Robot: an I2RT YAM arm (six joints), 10 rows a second.
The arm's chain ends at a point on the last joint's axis. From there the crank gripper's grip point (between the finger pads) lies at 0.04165 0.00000 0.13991 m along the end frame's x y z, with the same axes.
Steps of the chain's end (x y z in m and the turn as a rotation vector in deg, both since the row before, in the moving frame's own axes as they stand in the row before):
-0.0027 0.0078 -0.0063 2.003 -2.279 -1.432
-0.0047 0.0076 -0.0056 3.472 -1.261 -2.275
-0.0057 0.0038 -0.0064 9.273 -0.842 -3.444
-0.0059 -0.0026 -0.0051 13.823 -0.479 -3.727
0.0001 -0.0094 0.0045 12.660 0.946 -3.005
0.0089 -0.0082 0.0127 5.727 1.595 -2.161
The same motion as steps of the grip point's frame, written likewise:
-0.0084 0.0019 -0.0049 2.003 -2.279 -1.432
-0.0080 -0.0025 -0.0050 3.472 -1.261 -2.275
-0.0085 -0.0212 -0.0078 9.273 -0.842 -3.444
-0.0082 -0.0387 -0.0091 13.823 -0.479 -3.727
0.0015 -0.0422 0.0002 12.660 0.946 -3.005
0.0125 -0.0237 0.0107 5.727 1.595 -2.161

